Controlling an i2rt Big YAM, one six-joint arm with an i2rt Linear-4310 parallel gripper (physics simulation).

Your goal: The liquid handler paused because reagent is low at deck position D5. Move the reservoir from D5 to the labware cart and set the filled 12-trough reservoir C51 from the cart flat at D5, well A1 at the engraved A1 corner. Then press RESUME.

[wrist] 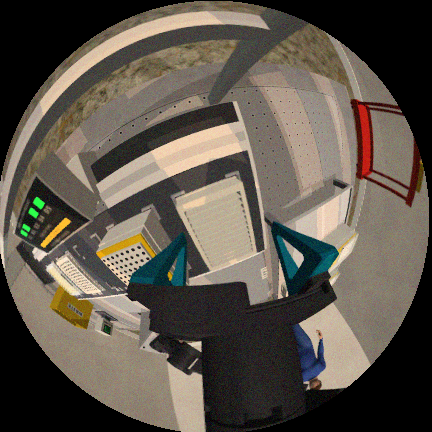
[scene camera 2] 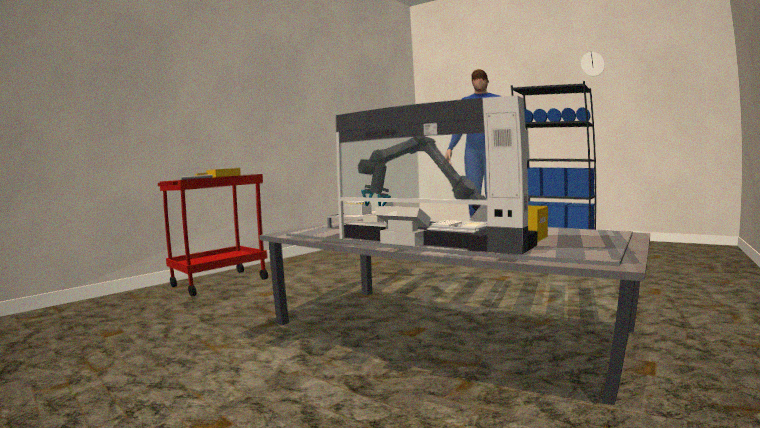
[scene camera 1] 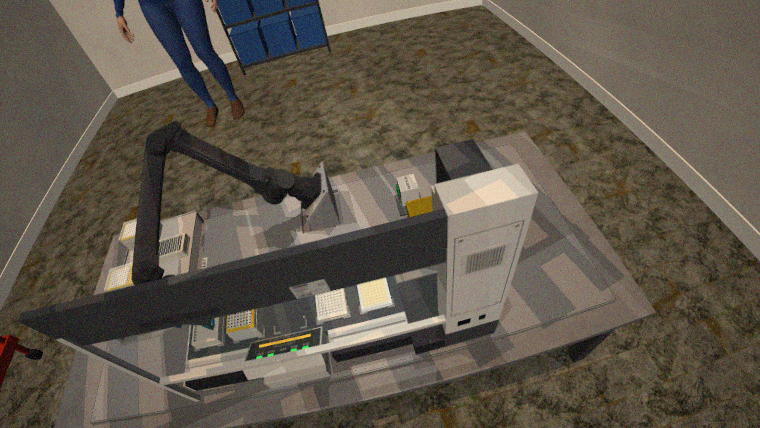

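Pixels of known places: gripper, between the fingertips: [wrist: 229, 231] [scene camera 2: 373, 208] [scene camera 1: 197, 327]; arm's base, origin of its link: [wrist: 162, 338] [scene camera 2: 484, 207] [scene camera 1: 313, 191].
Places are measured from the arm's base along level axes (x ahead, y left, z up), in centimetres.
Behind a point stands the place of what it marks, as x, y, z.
Note:
The reservoir [wrist: 218, 222] {46.4, -30.9, -1.5} [scene camera 1: 204, 339] {49.9, -30.5, -1.0}, a pale tray with parallel troughs, sits on the dark deck at the end away from the tower. My gripper [wrist: 229, 231] {47.5, -31.3, 2.4} [scene camera 2: 376, 197] {47.5, -31.3, 2.4} has teal fingers and is open and empty. It hangs above the reservoir; in the wrist view its fingertips stand either side of the tray's near part. A light, rimmed platform [wrist: 325, 212] {39.1, -57.6, -3.9} [scene camera 1: 180, 225] {1.8, -54.6, -4.0} beside the handler carries yellow-edged labware and a dark-slotted piece [scene camera 1: 172, 245] {13.2, -52.9, -1.6}. I cannot read labels or the A1 mark. The control panel [wrist: 54, 215] {55.7, -10.7, 2.4} [scene camera 1: 284, 343] shows green blocks and an orange bar.
A yellow-edged tip rack [wrist: 128, 252] [scene camera 1: 240, 323] stands beside the reservoir. The handler's dark top beam [scene camera 1: 265, 276] {59.5, 7.7, 42.3} and white tower [scene camera 1: 481, 255] {55.4, 41.6, 32.8} enclose the deck. A red trolley [scene camera 2: 212, 182] [wrist: 365, 140] stands beyond the table. A person [scene camera 2: 474, 154] stands behind the table.

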